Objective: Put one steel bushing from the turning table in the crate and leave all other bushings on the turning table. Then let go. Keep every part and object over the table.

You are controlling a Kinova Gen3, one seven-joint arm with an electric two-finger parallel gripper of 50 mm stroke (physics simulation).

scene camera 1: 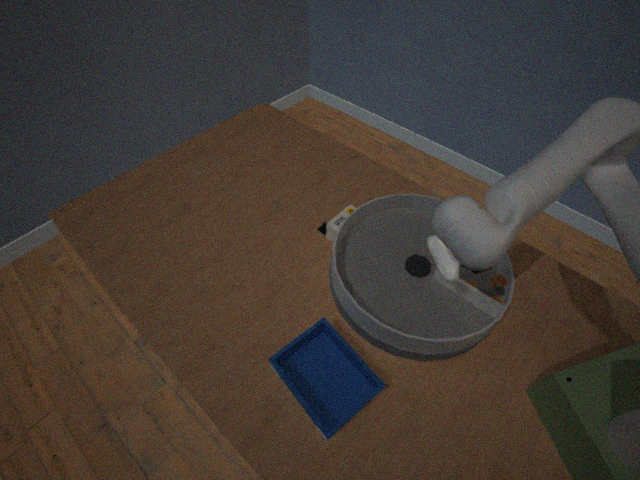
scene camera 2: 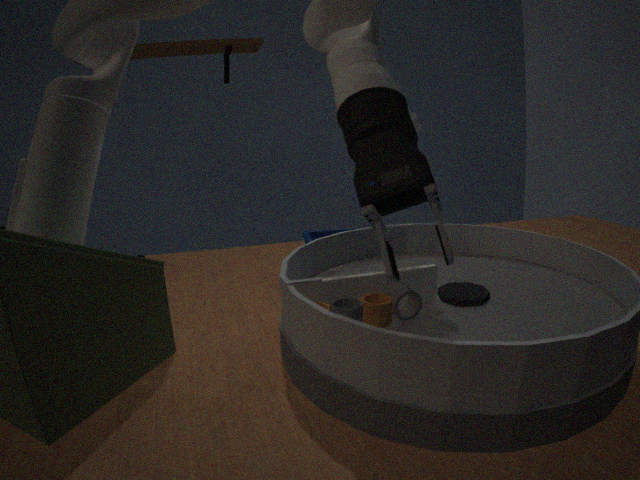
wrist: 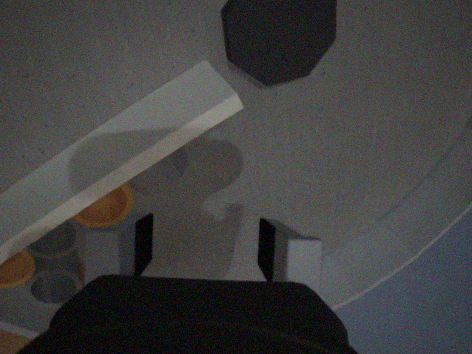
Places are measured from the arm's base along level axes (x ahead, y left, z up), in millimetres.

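Pixels of known places: gripper, between the fingertips: (scene camera 2: 421, 269) (wrist: 205, 239); arm's base, origin of its link: (scene camera 2: 48, 245).
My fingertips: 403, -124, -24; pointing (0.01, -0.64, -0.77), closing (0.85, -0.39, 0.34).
Ahead of a thing's pixels: the offset from my fingertips to its middle, as dx, dy, dz. "spot": to the spot under its first point.
The turning table (scene camera 1: 382, 310) (scene camera 2: 465, 374) (wrist: 325, 150) is a round grey walled dish. A grey steel bushing {-6, +28, -43} (scene camera 2: 408, 317) (wrist: 161, 172) lies on its side on it, near the end of the pale divider bar. Upright steel bushings {-70, +20, -46} (scene camera 2: 347, 311) (wrist: 54, 239) stand further along, beside orange bushings {-38, +23, -46} (scene camera 1: 498, 281) (scene camera 2: 379, 314) (wrist: 105, 207). My gripper (scene camera 2: 422, 270) (wrist: 205, 239) is open and empty, above the dish floor and close to the lying bushing; the arm hides it in scene camera 1. The blue crate {+56, +392, -86} (scene camera 1: 328, 379) (scene camera 2: 320, 236) is empty.
The pale divider bar {spot: -60, +45, -38} (scene camera 1: 473, 298) (wrist: 165, 125) stands inside the dish, beside the bushings. A dark hub {+84, +52, -54} (scene camera 1: 417, 265) (scene camera 2: 463, 293) (wrist: 280, 40) is at the centre. A small white box {spot: +311, +91, -53} (scene camera 1: 340, 222) sits against the dish's outer wall. A green block (scene camera 1: 584, 397) (scene camera 2: 87, 330) stands on the table.
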